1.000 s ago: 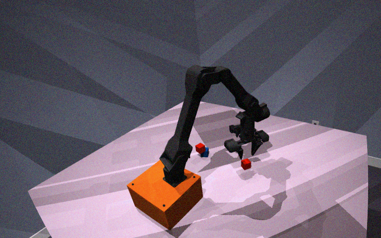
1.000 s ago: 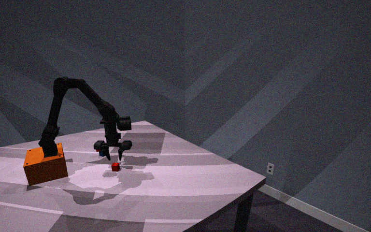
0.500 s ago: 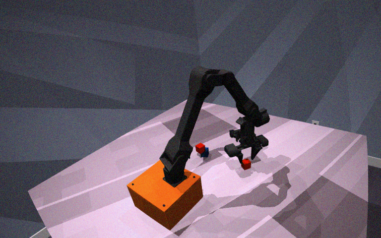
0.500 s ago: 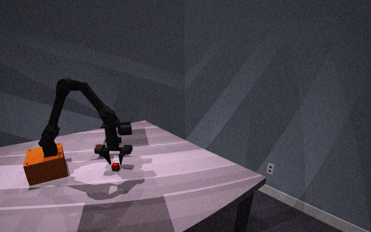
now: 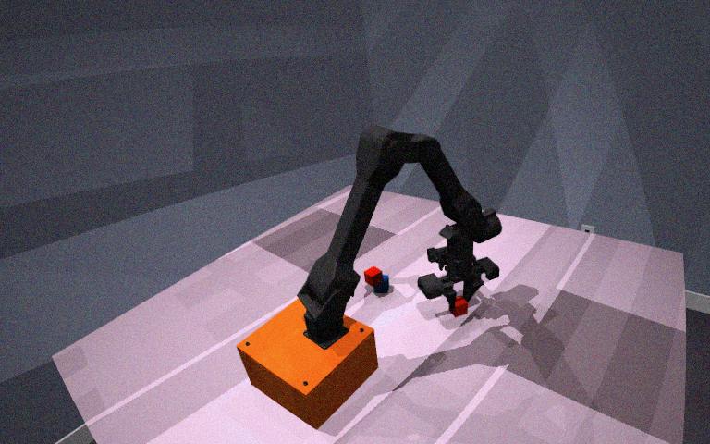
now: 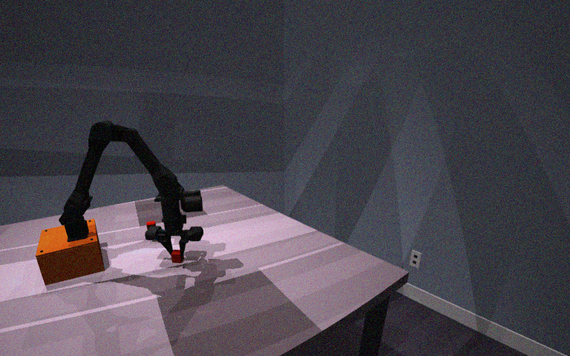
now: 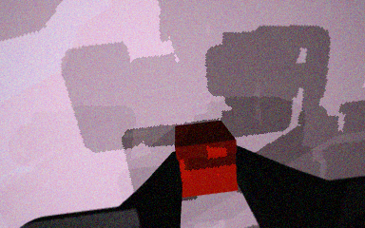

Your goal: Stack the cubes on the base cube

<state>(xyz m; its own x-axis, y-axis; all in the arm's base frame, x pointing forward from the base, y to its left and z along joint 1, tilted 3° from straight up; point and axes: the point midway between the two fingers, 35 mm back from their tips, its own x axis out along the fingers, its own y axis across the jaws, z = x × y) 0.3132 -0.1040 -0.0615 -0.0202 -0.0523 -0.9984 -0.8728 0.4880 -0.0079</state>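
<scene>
The blue cube is 30 mm behind my gripper tip and 210 mm to the left of it.
</scene>
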